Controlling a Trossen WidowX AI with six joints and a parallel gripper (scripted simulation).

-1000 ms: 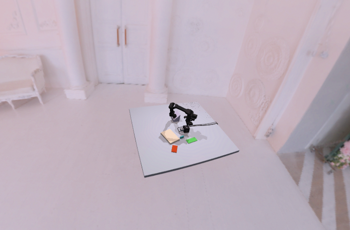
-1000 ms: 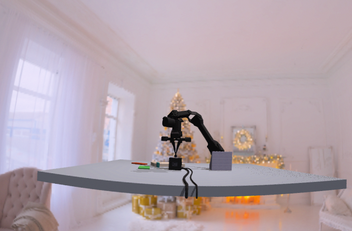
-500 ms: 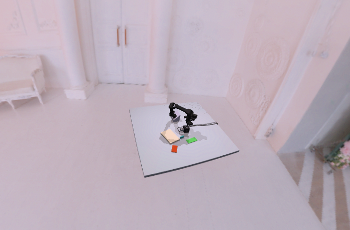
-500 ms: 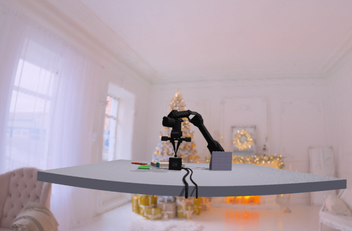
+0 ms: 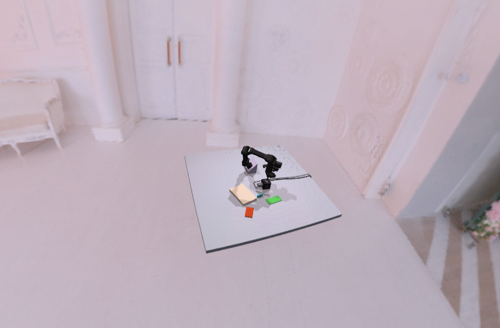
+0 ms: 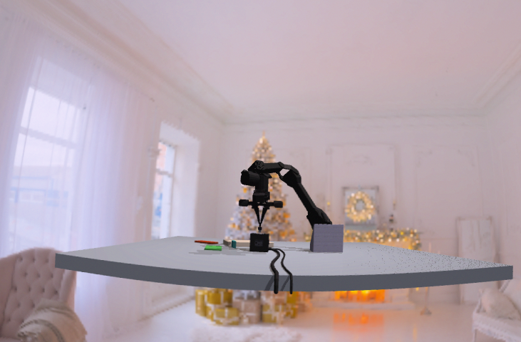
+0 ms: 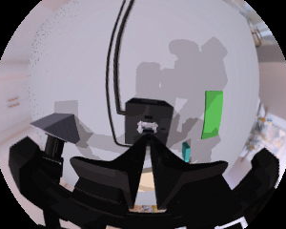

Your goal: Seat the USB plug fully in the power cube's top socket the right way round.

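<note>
Right now my gripper tip is 10 mm to the left of the USB socket and 50 mm above it. Round my gripper tip: dark USB plug: 20 mm below; then teal block: 130 mm ahead, 110 mm to the right, 100 mm below; then green block: 200 mm ahead, 10 mm to the left, 110 mm below.
</note>
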